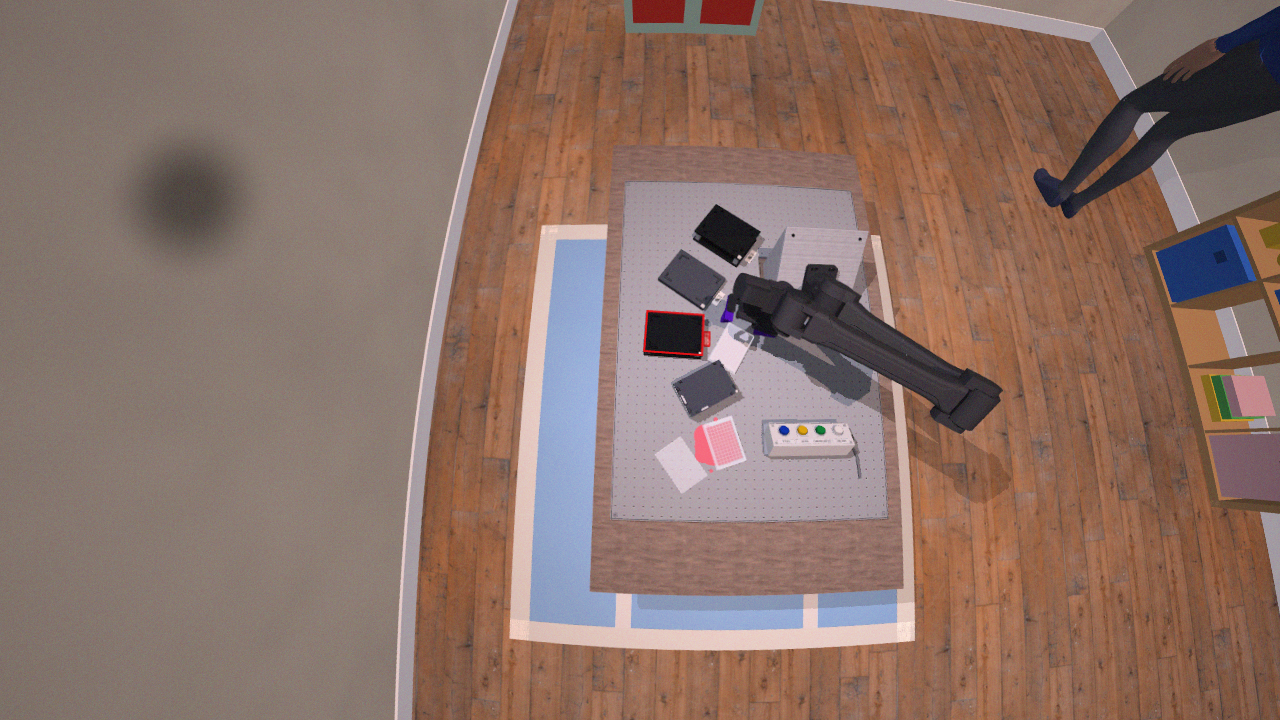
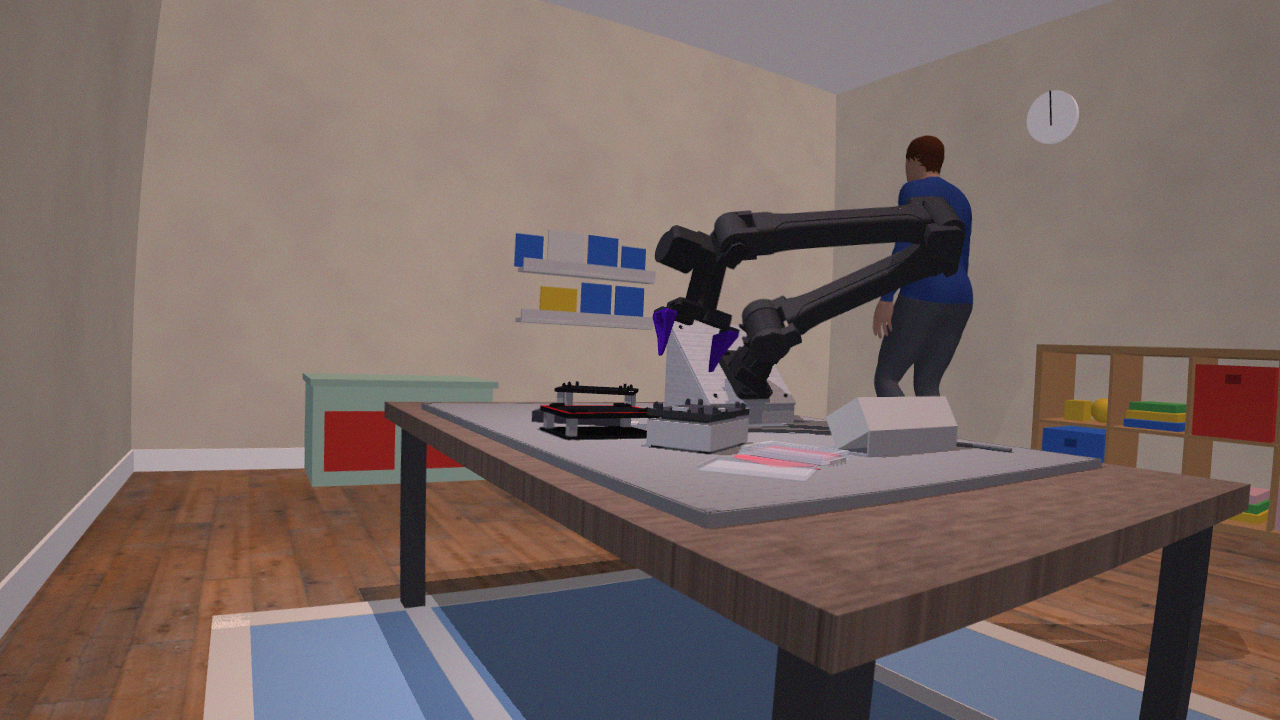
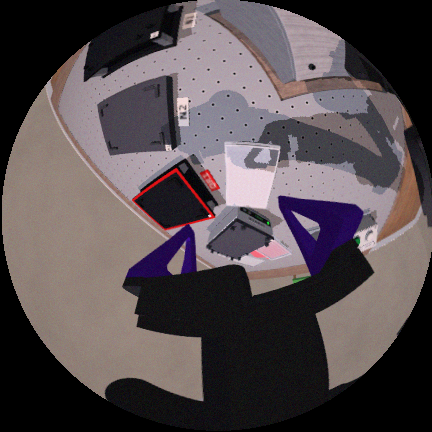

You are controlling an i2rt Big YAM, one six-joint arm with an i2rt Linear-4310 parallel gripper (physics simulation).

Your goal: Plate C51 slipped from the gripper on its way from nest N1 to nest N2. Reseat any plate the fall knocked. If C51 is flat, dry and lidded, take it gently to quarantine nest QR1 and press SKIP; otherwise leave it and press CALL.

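Seen in the pictures: gripper, between the fingertips: (image 1: 737,326) (image 2: 685,363) (image 3: 233,214); arm's base, origin of its link: (image 1: 817,284) (image 2: 742,376).
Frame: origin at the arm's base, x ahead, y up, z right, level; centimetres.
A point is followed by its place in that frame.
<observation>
A clear plate with pink wells (image 1: 723,442) {z -42.9, x 26.5, y -8.1 cm} (image 2: 799,450) {z -44.5, x 26.8, y -7.7 cm} (image 3: 274,248) {z -41.7, x 25.2, y -7.8 cm}, its label unreadable, lies near the mat's front left. A pink-red spill (image 1: 704,445) {z -43.8, x 31.6, y -8.9 cm} shows beside it, and a clear lid (image 1: 680,464) {z -48.9, x 38.2, y -8.8 cm} lies apart from it. Black nest N1 (image 1: 726,234) {z 17.4, x 24.2, y -3.8 cm} (image 3: 135,42) and dark grey nest N2 (image 1: 691,278) {z 4.3, x 34.7, y -7.1 cm} (image 3: 140,117) {z 2.7, x 31.9, y -7.0 cm} are at the back left; red-rimmed QR1 (image 1: 674,311) (image 3: 154,185) is in front of them. A pale flat rectangular piece (image 1: 730,351) {z -17.7, x 24.0, y -7.7 cm} (image 3: 250,182) {z -16.8, x 23.4, y -7.6 cm} lies right of QR1. My gripper (image 2: 687,361) {z -13.5, x 24.1, y 2.7 cm} (image 3: 233,214) {z -13.5, x 24.1, y 2.7 cm} is open and empty, above the mat near that piece.
A grey device (image 1: 705,388) {z -28.9, x 31.9, y -3.6 cm} (image 2: 698,433) {z -34.8, x 36.6, y -6.3 cm} (image 3: 240,240) {z -27.3, x 30.1, y -3.6 cm} with a green display stands between QR1 and the plate. The button box (image 1: 810,440) {z -42.6, x 5.0, y -1.3 cm} (image 2: 908,425) {z -46.3, x 5.9, y -4.8 cm} is at front right. A slanted white panel (image 1: 823,250) {z 6.9, x 0.4, y 7.1 cm} stands behind the arm. A person (image 2: 935,241) stands beyond the table.
</observation>
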